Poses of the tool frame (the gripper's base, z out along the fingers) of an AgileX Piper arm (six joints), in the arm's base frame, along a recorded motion.
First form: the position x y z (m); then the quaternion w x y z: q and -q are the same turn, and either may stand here.
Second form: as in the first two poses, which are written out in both.
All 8 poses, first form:
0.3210 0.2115 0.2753 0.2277 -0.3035 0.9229 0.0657
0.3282 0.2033 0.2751 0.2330 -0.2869 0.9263 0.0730
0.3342 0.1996 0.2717 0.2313 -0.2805 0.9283 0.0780
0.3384 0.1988 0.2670 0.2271 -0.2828 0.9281 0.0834
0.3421 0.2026 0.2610 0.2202 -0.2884 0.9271 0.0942
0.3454 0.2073 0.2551 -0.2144 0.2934 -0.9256 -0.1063
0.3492 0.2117 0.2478 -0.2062 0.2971 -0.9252 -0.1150
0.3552 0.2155 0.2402 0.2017 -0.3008 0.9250 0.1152
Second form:
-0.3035 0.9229 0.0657 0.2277 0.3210 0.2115 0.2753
-0.2869 0.9263 0.0730 0.2330 0.3282 0.2033 0.2751
-0.2805 0.9283 0.0780 0.2313 0.3342 0.1996 0.2717
-0.2828 0.9281 0.0834 0.2271 0.3384 0.1988 0.2670
-0.2884 0.9271 0.0942 0.2202 0.3421 0.2026 0.2610
-0.2934 0.9256 0.1063 0.2144 0.3454 0.2073 0.2551
-0.2971 0.9252 0.1150 0.2062 0.3492 0.2117 0.2478
-0.3008 0.9250 0.1152 0.2017 0.3552 0.2155 0.2402

